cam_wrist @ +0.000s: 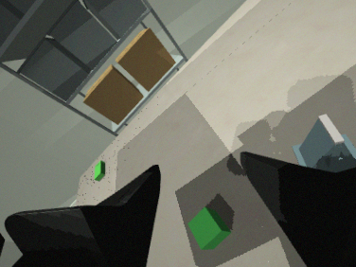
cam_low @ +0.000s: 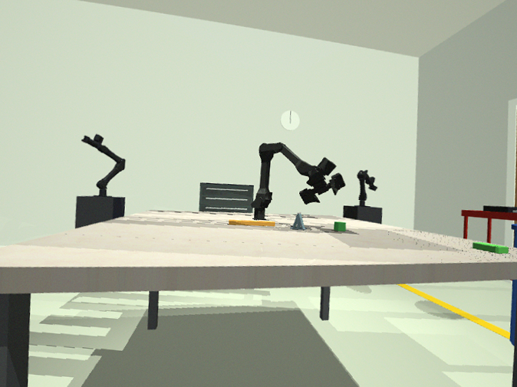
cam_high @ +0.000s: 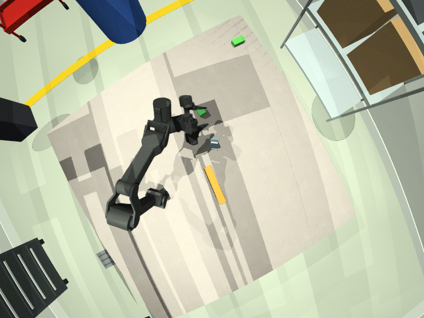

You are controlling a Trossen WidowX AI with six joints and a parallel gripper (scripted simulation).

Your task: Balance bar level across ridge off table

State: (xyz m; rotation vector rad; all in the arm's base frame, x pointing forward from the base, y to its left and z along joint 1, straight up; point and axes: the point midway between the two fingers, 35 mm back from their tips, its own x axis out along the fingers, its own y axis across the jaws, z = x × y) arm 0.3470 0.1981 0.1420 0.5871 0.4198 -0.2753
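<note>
Now: gripper tip 270 mm to the left of the orange bar, 120 mm past it and 120 mm above it. The rest, counted from my gripper tip: blue-grey ridge 100 mm to the right, 90 mm below, 30 mm behind; then green cube 110 mm below, 60 mm to the left; then green flat block 360 mm ahead, 310 mm to the left, 120 mm below.
</note>
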